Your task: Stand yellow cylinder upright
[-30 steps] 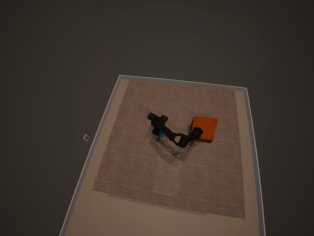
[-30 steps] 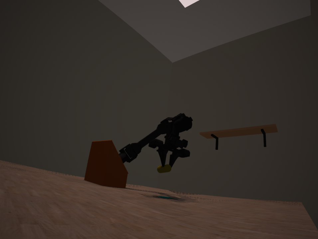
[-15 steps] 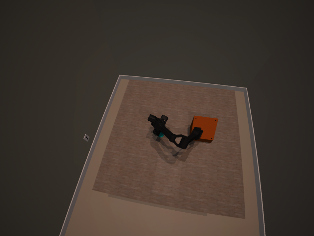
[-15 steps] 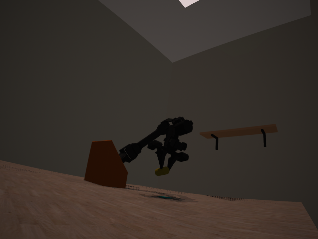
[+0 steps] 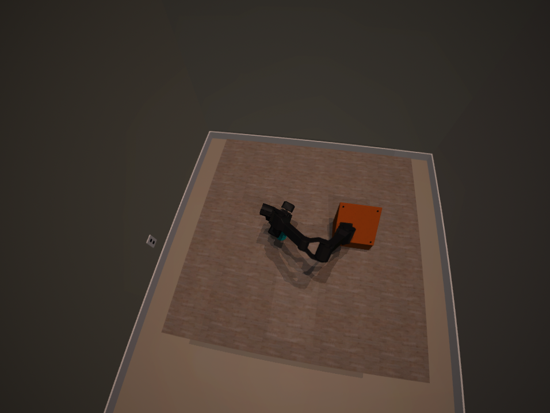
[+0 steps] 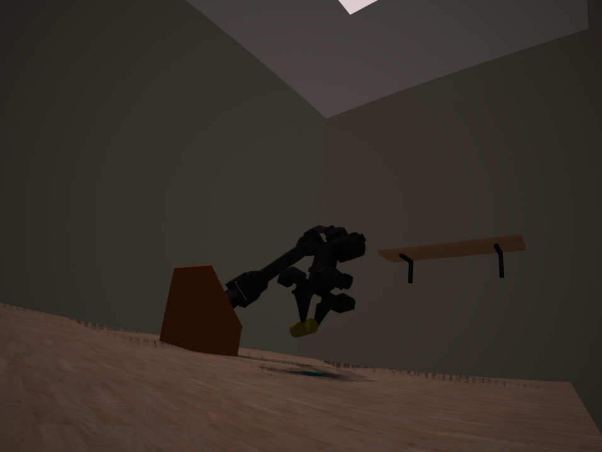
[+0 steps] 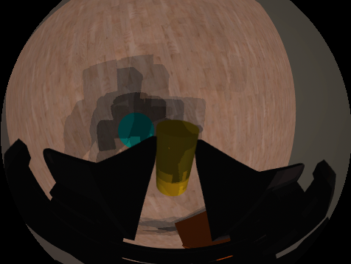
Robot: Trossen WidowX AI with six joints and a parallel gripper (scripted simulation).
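My gripper tip is now 40 mm to the right of the cyan circle and 100 mm above it. Also, from my gripper tip: yellow tall cylinder 20 mm behind, 10 mm to the left, 10 mm below.
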